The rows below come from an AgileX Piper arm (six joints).
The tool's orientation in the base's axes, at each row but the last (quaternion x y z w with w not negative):
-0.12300, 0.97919, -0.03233, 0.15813
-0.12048, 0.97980, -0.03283, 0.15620
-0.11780, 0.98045, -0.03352, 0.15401
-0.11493, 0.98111, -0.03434, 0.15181
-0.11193, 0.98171, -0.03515, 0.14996
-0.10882, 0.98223, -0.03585, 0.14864
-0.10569, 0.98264, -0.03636, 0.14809
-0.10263, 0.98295, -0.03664, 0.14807
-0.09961, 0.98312, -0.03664, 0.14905
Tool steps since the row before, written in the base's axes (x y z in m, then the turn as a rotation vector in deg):
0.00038, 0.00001, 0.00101, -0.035, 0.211, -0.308
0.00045, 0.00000, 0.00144, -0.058, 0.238, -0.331
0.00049, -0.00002, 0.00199, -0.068, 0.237, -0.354
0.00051, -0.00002, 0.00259, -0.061, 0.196, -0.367
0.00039, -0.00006, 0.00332, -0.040, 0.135, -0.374
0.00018, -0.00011, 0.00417, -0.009, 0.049, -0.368
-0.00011, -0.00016, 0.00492, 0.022, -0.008, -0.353
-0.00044, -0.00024, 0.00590, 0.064, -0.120, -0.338
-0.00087, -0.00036, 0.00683, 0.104, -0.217, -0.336
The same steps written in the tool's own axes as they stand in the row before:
-0.00066, -0.00018, -0.00084, 0.072, 0.244, 0.276
-0.00084, -0.00025, -0.00123, 0.094, 0.277, 0.290
-0.00103, -0.00033, -0.00174, 0.110, 0.281, 0.308
-0.00122, -0.00039, -0.00231, 0.117, 0.241, 0.324
-0.00130, -0.00048, -0.00304, 0.113, 0.178, 0.339
-0.00133, -0.00057, -0.00392, 0.102, 0.087, 0.346
-0.00126, -0.00064, -0.00472, 0.081, 0.024, 0.343
-0.00121, -0.00075, -0.00575, 0.062, -0.095, 0.346
-0.00106, -0.00089, -0.00675, 0.044, -0.197, 0.361

